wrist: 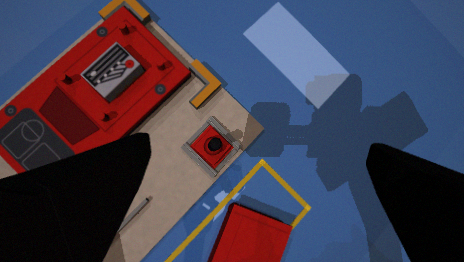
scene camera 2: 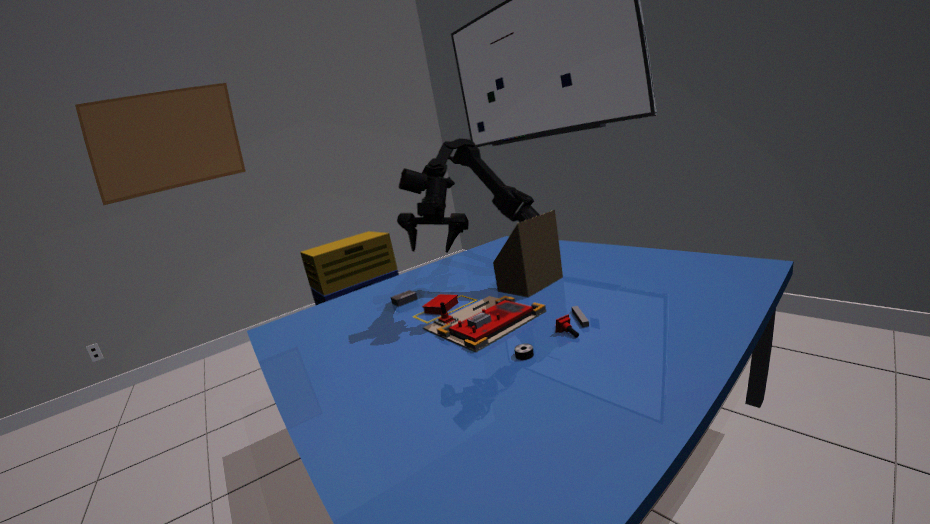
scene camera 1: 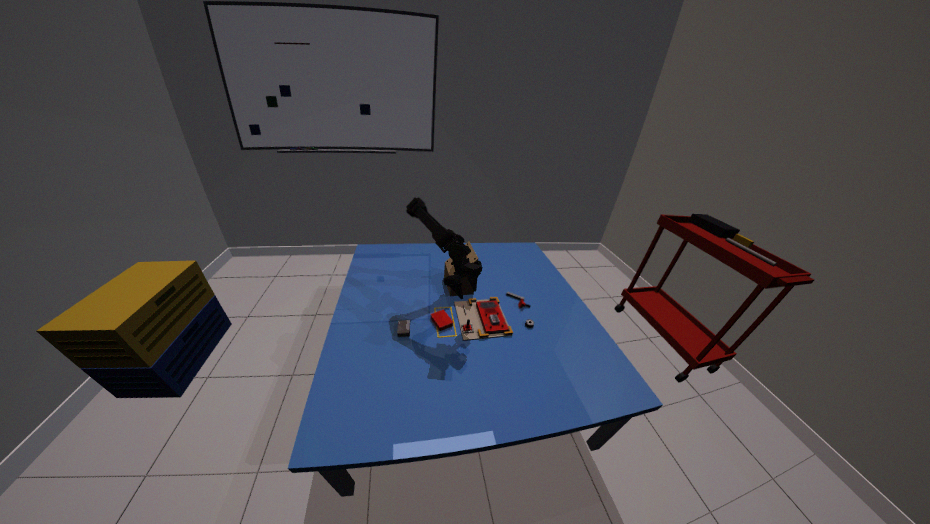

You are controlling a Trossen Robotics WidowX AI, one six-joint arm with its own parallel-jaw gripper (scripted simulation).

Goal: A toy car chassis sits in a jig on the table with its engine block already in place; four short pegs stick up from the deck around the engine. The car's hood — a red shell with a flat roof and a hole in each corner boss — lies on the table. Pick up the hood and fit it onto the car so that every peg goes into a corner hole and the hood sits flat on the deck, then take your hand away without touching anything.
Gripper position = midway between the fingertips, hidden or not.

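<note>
A grey engine block (wrist: pixel 115 69) appears in the wrist view, and so does the gripper (wrist: pixel 258 148). Open and holding nothing, the gripper (scene camera 2: pixel 429 251) is visible in scene camera 2, while scene camera 1 shows the gripper (scene camera 1: pixel 468 294) as well.
</note>
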